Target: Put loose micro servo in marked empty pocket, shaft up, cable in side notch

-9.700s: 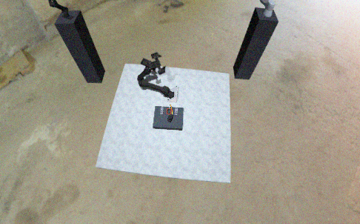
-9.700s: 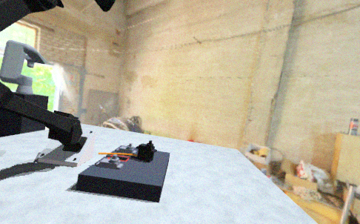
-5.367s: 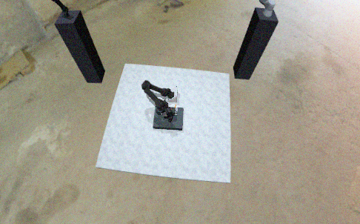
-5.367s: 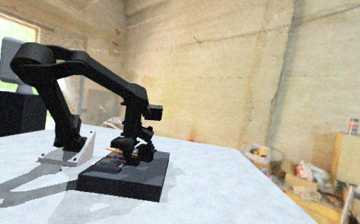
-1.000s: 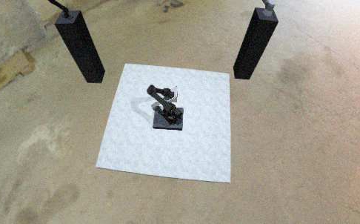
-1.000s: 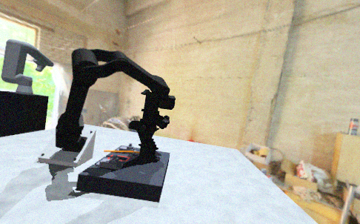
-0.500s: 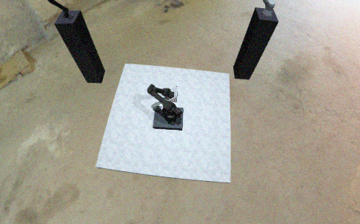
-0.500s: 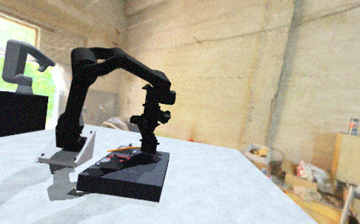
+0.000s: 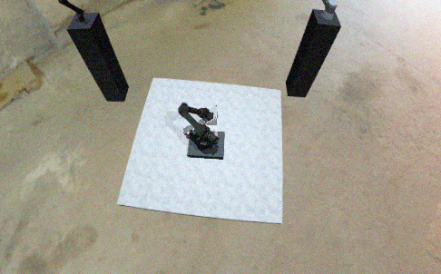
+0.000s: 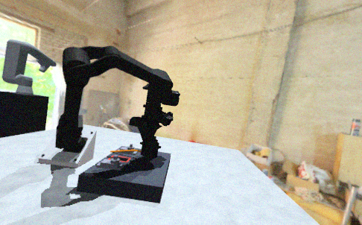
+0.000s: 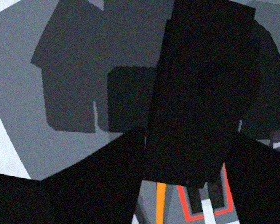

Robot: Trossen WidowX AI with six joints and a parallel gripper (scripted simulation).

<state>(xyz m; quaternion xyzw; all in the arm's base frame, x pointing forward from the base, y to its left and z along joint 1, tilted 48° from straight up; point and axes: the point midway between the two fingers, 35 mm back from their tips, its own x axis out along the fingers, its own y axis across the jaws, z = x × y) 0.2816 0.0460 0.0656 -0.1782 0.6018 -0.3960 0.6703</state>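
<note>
My gripper tip is now 10 mm short of the dark grey deck, 10 mm to the left of it and 100 mm above it.
</note>
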